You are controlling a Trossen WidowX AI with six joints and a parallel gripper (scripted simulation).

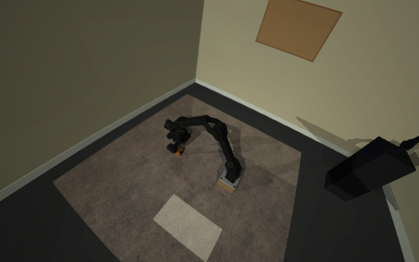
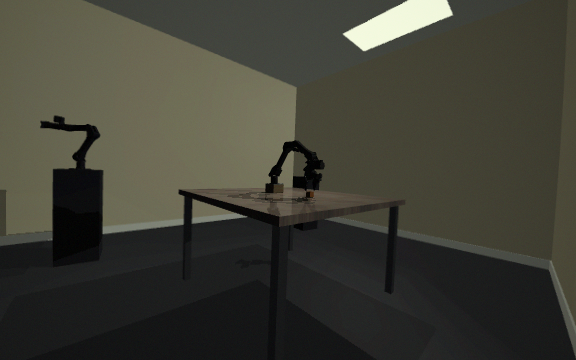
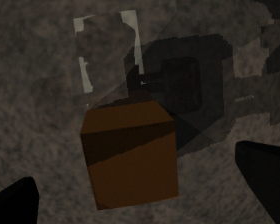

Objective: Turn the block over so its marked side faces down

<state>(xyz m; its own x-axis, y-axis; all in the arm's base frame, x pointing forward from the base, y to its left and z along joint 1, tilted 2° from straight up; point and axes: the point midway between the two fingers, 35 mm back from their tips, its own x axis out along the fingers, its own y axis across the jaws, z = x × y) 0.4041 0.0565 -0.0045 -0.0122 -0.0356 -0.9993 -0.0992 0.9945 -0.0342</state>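
The orange block lies 1 cm behind my gripper tip and 3 cm below it.
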